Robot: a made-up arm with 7 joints. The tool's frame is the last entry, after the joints. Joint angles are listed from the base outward. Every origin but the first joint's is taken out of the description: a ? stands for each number. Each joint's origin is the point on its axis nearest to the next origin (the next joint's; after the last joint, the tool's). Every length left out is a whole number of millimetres.
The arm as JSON. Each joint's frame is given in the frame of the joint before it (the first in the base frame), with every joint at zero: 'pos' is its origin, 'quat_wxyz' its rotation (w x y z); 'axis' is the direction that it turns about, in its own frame. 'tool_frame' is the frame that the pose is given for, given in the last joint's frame.
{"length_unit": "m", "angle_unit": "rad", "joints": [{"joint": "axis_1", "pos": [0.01, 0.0, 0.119], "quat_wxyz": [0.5, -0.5, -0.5, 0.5], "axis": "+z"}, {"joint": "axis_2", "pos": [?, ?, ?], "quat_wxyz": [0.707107, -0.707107, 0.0, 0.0], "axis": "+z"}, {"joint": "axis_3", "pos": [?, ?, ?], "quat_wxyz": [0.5, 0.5, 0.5, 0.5], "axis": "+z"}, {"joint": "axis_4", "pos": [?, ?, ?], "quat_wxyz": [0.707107, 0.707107, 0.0, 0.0], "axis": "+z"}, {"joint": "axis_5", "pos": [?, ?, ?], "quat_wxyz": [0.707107, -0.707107, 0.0, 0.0], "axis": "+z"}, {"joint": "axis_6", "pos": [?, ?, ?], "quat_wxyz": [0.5, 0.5, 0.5, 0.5], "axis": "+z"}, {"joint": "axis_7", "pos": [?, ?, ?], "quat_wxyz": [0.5, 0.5, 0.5, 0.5], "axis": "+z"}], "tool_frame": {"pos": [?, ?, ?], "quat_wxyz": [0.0, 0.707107, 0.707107, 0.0]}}
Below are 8 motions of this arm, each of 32 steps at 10 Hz.
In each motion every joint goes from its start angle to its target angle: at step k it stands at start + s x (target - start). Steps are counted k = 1, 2, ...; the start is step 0. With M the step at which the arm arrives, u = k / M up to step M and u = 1 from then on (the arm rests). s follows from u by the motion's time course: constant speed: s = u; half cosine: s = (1 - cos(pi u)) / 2; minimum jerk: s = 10 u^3 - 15 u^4 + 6 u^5.
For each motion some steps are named. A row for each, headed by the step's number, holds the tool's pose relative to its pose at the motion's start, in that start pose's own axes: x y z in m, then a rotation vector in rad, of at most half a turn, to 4 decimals.
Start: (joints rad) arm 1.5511 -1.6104 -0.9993 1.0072 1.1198 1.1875 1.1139
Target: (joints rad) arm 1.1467 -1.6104 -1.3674 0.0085 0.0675 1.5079 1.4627
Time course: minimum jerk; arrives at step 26
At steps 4, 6, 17, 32:
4: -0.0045 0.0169 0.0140 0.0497 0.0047 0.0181
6: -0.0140 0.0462 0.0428 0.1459 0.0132 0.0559
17: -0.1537 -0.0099 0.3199 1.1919 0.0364 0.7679
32: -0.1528 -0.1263 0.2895 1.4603 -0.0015 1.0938

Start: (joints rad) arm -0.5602 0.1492 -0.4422 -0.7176 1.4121 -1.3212 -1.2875
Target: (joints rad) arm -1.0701 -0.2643 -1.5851 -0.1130 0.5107 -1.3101 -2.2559
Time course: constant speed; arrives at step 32
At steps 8, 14, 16, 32:
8: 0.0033 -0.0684 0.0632 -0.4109 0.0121 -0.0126
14: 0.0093 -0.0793 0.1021 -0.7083 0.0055 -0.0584
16: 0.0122 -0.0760 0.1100 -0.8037 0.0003 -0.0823
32: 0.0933 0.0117 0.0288 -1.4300 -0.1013 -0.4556

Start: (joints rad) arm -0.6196 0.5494 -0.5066 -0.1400 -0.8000 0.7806 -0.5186
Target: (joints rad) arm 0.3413 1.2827 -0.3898 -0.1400 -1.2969 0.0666 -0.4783
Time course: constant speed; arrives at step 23
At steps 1, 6, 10, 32:
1: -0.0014 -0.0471 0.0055 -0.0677 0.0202 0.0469
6: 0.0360 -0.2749 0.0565 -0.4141 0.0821 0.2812
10: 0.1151 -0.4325 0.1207 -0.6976 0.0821 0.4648
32: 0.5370 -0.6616 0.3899 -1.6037 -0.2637 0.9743

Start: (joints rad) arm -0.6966 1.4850 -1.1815 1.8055 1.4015 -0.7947 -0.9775
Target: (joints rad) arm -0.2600 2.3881 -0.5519 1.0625 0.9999 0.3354 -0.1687
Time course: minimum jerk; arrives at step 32
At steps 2, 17, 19, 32:
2: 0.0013 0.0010 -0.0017 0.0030 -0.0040 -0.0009
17: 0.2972 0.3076 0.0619 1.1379 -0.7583 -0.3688
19: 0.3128 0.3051 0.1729 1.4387 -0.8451 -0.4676
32: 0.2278 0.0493 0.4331 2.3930 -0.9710 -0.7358

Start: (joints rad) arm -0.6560 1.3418 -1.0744 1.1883 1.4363 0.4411 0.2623
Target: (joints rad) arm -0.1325 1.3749 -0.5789 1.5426 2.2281 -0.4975 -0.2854
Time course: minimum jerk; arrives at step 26
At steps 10, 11, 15, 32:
10: -0.0039 -0.2289 0.0522 -0.4359 0.1640 0.0702
11: -0.0070 -0.2773 0.0813 -0.5309 0.2150 0.0896
15: -0.0135 -0.4417 0.2616 -0.9025 0.4876 0.1796
32: 0.0332 -0.5255 0.5518 -1.2680 0.9563 0.2978

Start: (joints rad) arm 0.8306 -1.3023 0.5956 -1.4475 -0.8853 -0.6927 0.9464
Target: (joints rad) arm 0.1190 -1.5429 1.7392 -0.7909 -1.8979 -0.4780 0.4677
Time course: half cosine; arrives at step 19
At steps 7, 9, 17, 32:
7: -0.0957 0.0499 0.1538 0.4486 -0.0645 0.1717
9: -0.1389 0.0665 0.2406 0.6894 -0.0986 0.2499
17: -0.2232 0.0915 0.5066 1.4258 -0.2253 0.4229
32: -0.2250 0.0924 0.5196 1.4616 -0.2326 0.4283

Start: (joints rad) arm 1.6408 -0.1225 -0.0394 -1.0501 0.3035 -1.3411 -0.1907
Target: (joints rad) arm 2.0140 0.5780 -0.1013 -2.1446 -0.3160 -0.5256 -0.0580
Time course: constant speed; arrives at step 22
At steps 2, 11, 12, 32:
2: -0.0172 0.0519 0.0284 0.1263 0.1089 -0.1408
11: 0.1007 0.2090 0.2019 0.5824 0.5143 -0.9013
12: 0.1296 0.2124 0.2172 0.6199 0.5515 -0.9954
32: 0.4236 0.0699 0.2320 0.8065 0.8684 -1.9807

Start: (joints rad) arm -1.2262 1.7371 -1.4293 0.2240 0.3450 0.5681 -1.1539
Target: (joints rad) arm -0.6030 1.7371 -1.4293 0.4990 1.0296 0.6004 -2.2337
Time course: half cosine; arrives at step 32
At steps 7, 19, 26, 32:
7: -0.0124 -0.0779 -0.0042 0.0078 0.0216 0.1280
19: 0.0070 -0.4473 0.0122 0.0597 0.1393 0.6885
26: 0.0551 -0.6190 0.0396 0.0998 0.2039 0.9428
32: 0.0735 -0.6685 0.0502 0.1142 0.2237 1.0171

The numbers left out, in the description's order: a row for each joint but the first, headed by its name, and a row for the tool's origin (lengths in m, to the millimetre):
axis_2: -0.342 0.338 0.0
axis_3: -0.009 -0.051 0.0
axis_4: -0.011 0.032 0.0
axis_5: -0.024 0.104 0.0
axis_6: 0.191 -0.087 0.0
axis_7: 0.334 -0.059 0.0
tool: 0.117 -0.364 0.0

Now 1 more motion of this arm.
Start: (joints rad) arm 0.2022 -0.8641 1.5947 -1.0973 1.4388 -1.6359 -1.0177
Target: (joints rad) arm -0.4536 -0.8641 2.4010 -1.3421 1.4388 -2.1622 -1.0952
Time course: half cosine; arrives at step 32
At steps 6, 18, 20, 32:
6: -0.0272 -0.0002 0.0463 -0.0148 0.0643 0.0181
18: -0.1529 0.0487 0.3390 -0.0723 0.4646 0.0942
20: -0.1677 0.0667 0.3917 -0.0753 0.5380 0.1021
32: -0.1978 0.1430 0.5553 -0.0659 0.7755 0.1165

